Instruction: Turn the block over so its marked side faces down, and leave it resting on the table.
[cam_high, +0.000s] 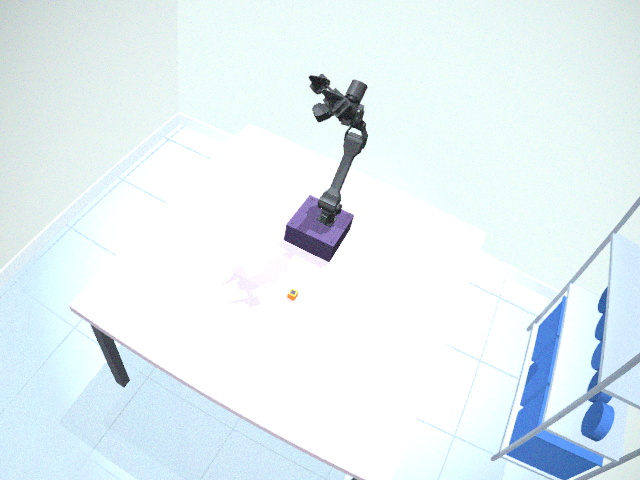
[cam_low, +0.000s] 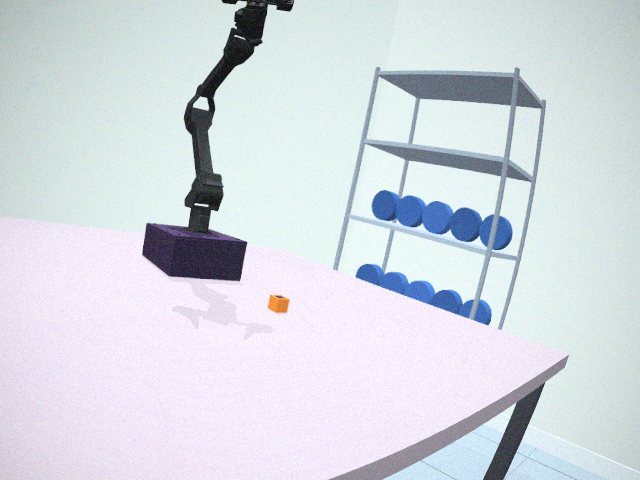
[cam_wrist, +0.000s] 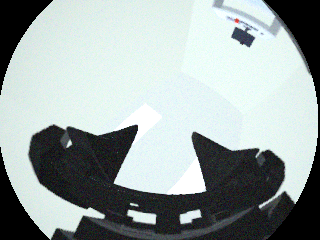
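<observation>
The block is 77 cm below my gripper tip, 18 cm ahead of it and 15 cm to the left of it.
</observation>
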